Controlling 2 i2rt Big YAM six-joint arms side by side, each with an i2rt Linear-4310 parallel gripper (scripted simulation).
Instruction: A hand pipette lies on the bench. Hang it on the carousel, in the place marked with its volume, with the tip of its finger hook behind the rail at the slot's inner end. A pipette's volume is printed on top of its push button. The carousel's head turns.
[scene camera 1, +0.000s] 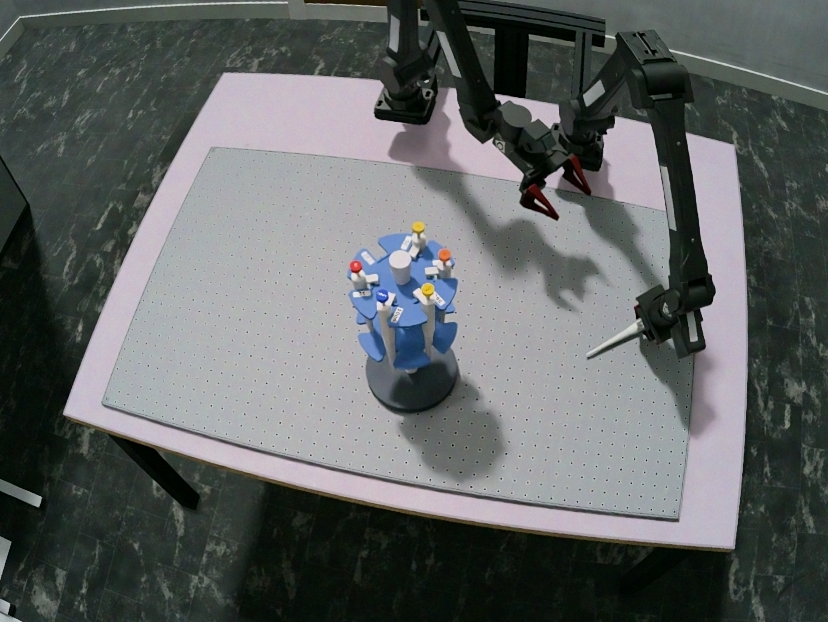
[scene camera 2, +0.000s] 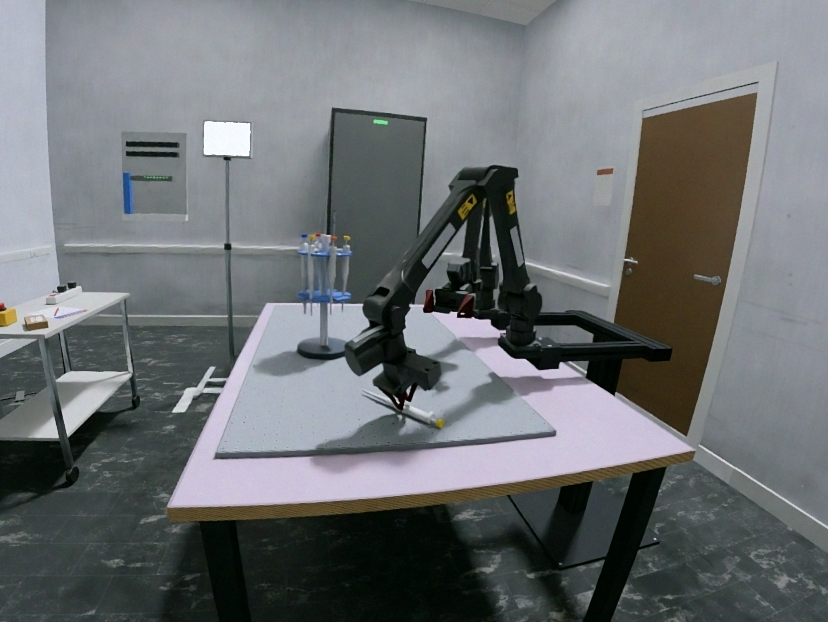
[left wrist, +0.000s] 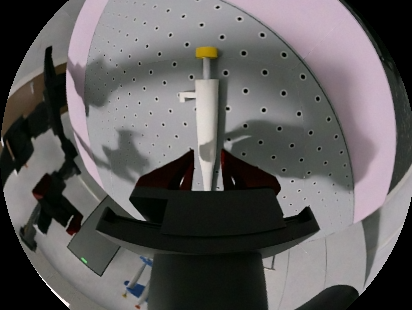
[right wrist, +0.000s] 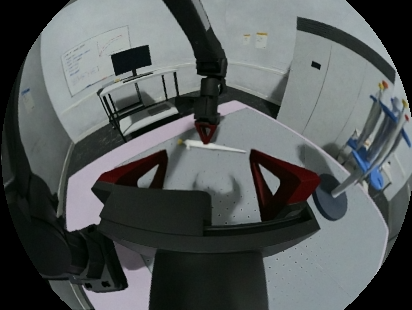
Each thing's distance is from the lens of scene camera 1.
my left gripper (scene camera 1: 641, 325): 156 cm
my right gripper (scene camera 1: 574, 206): 148 cm
carousel base (scene camera 1: 429, 386): 146 cm
